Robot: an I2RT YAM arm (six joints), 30 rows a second.
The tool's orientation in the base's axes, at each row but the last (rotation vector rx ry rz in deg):
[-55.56 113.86 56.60]
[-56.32 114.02 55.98]
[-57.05 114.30 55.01]
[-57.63 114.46 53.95]
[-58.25 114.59 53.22]
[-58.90 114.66 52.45]
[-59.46 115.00 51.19]
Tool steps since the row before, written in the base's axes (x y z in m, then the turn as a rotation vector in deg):
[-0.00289 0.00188 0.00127 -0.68 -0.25 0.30]
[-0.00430 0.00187 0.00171 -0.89 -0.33 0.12]
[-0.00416 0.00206 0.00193 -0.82 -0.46 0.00]
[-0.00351 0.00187 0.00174 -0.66 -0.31 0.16]
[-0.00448 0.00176 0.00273 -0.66 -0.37 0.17]
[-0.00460 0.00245 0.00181 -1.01 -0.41 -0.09]
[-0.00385 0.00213 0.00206 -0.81 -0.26 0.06]
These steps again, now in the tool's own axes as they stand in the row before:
[-0.00027 0.00365 0.00028 0.15 0.56 -0.52]
[0.00000 0.00498 -0.00031 0.42 0.65 -0.56]
[-0.00036 0.00501 -0.00025 0.53 0.50 -0.59]
[-0.00048 0.00431 -0.00020 0.27 0.47 -0.51]
[-0.00086 0.00536 -0.00106 0.29 0.45 -0.56]
[-0.00035 0.00551 -0.00009 0.67 0.66 -0.55]
[-0.00081 0.00478 -0.00035 0.40 0.60 -0.46]

